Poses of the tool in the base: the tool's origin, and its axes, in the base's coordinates. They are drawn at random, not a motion.
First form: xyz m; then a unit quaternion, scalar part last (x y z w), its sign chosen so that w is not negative.
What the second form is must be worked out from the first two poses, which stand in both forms.
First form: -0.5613 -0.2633 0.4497 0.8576 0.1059 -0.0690 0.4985
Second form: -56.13 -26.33 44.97 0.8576 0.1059 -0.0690 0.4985
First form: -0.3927 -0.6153 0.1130 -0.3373 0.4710 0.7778 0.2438
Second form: -39.27 -61.53 11.30 -0.3373 0.4710 0.7778 0.2438
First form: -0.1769 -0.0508 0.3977 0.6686 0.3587 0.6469 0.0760
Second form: -17.69 -5.08 39.77 0.6686 0.3587 0.6469 0.0760
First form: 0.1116 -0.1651 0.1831 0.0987 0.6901 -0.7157 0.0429
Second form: 11.16 -16.51 18.31 0.0987 0.6901 -0.7157 0.0429
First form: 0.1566 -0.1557 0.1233 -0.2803 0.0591 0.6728 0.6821
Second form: 15.66 -15.57 12.33 -0.2803 0.0591 0.6728 0.6821
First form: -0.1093 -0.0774 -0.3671 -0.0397 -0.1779 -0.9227 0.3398
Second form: -10.93 -7.74 -36.71 -0.0397 -0.1779 -0.9227 0.3398
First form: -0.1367 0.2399 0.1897 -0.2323 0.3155 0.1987 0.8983
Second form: -13.67 23.99 18.97 -0.2323 0.3155 0.1987 0.8983
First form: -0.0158 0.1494 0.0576 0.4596 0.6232 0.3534 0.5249
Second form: -1.58 14.94 5.76 0.4596 0.6232 0.3534 0.5249
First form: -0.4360 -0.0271 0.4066 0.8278 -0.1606 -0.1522 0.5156
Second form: -43.60 -2.71 40.66 0.8278 -0.1606 -0.1522 0.5156
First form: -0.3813 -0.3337 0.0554 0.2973 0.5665 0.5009 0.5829
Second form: -38.13 -33.37 5.54 0.2973 0.5665 0.5009 0.5829
